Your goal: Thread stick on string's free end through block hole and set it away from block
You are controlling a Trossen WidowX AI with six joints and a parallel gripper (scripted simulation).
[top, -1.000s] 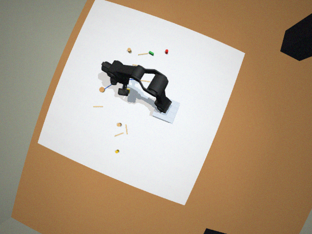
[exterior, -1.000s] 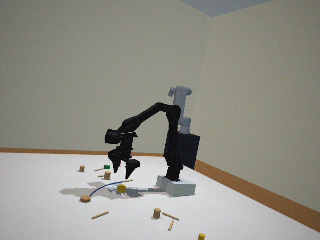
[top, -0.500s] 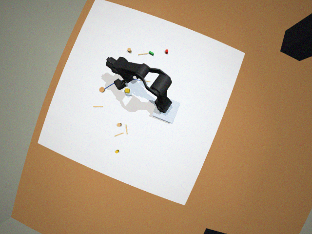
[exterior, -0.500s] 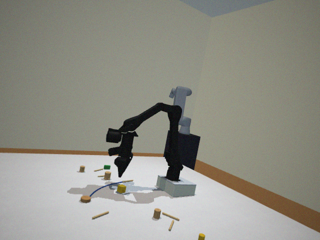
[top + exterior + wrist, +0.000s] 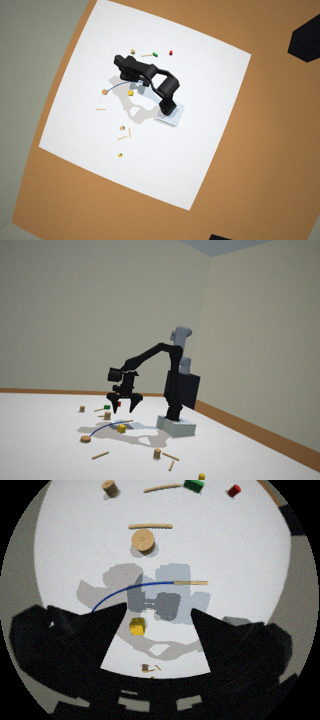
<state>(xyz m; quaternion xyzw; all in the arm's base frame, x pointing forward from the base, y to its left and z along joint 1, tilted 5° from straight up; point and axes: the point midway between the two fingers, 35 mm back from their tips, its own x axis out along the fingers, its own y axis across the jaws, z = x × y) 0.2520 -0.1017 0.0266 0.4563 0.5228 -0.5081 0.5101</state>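
The thin wooden stick lies 6 cm below my gripper tip, 5 cm behind it and 3 cm to the right of it. From my gripper tip the other things lie so: tan wooden block 9 cm to the right, 4 cm below, 4 cm ahead; then yellow cube 8 cm to the left, 5 cm below, 4 cm ahead; then green piece 25 cm to the right, 5 cm below, 3 cm behind.
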